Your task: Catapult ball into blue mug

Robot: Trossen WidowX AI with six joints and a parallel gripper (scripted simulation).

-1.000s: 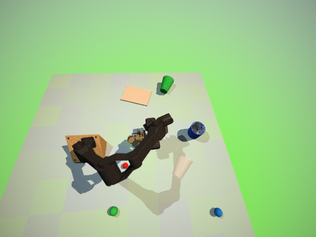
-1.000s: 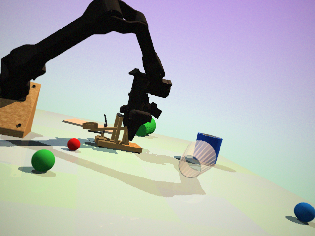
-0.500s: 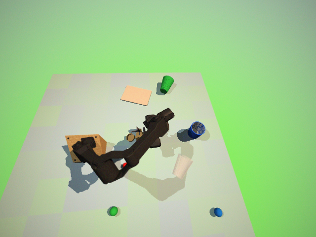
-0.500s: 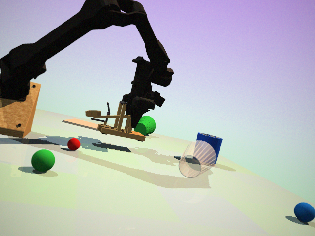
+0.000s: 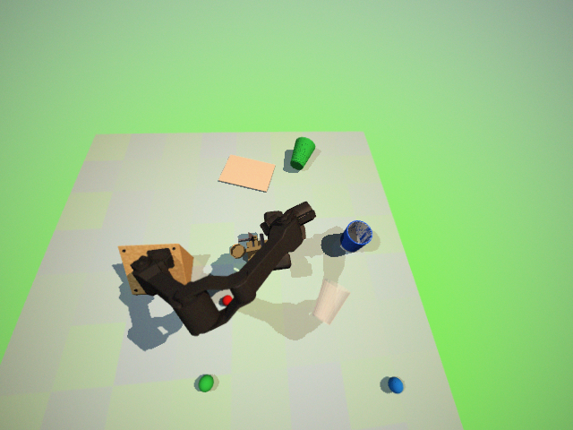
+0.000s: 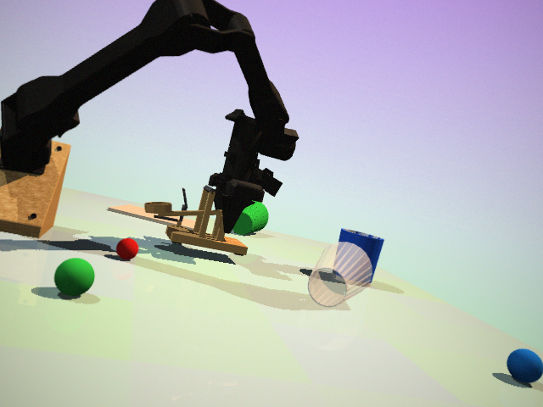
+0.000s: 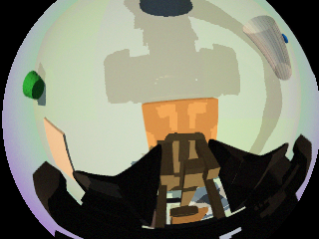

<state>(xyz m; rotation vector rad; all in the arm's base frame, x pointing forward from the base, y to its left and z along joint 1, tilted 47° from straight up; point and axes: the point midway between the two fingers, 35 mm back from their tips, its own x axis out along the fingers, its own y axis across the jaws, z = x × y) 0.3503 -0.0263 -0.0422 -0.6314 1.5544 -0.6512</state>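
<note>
The catapult frame is 50 mm above my gripper tip and 40 mm behind it. From my gripper tip the other things lie so: blue mug: 290 mm ahead, 20 mm below, 10 mm to the left; then wooden catapult: 70 mm behind, 20 mm to the left, 20 mm above; then red ball: 170 mm behind, 150 mm to the right, 40 mm below.
</note>
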